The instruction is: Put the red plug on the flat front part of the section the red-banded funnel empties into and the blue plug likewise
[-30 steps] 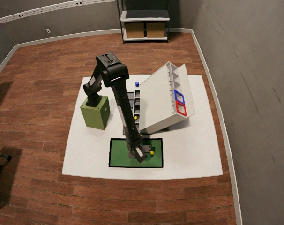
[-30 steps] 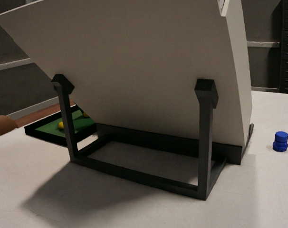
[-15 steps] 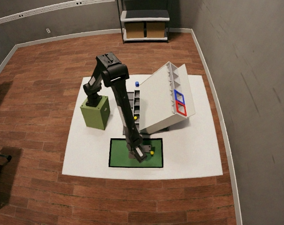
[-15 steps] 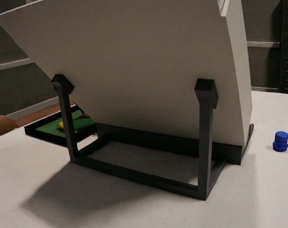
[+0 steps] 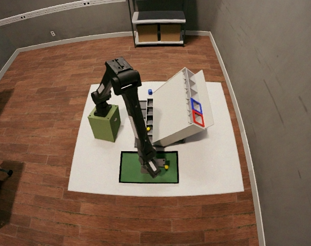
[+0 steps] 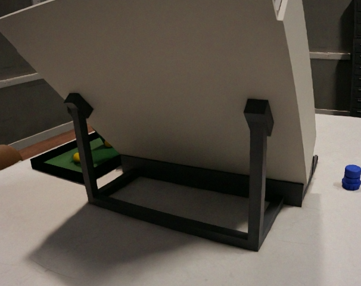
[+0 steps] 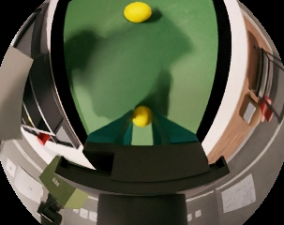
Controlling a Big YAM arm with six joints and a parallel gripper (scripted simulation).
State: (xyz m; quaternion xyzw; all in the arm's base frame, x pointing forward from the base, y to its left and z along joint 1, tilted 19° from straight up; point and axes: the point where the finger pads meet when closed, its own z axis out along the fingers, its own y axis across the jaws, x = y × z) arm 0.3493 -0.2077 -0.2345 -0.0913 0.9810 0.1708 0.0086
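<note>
The green marble tray is 1 cm ahead of my hand and 1 cm below it. Also, from my hand: dark support leg 15 cm ahead, 52 cm to the left, 7 cm above; white slanted cover 6 cm ahead, 35 cm to the left, 19 cm above.
</note>
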